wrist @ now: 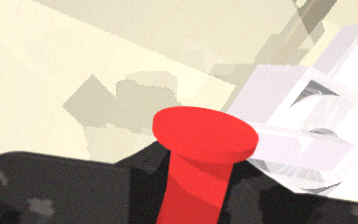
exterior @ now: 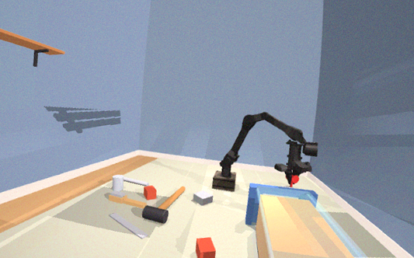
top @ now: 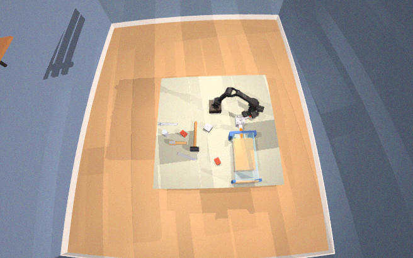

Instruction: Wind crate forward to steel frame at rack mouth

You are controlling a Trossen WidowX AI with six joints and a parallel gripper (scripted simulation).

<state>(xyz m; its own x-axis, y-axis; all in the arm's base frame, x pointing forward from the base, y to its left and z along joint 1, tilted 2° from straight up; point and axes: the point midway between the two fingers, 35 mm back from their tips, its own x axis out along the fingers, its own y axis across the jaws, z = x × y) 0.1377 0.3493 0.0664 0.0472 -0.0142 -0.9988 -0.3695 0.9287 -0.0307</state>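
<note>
The crank arm lies 40 mm to the right of my gripper tip, 10 mm below it and 10 mm ahead of it. Also, from my gripper tip: blue steel frame 190 mm ahead, 90 mm to the right, 10 mm below; white hand winch 100 mm to the right, 80 mm below, 20 mm ahead; red knob 20 mm above.
</note>
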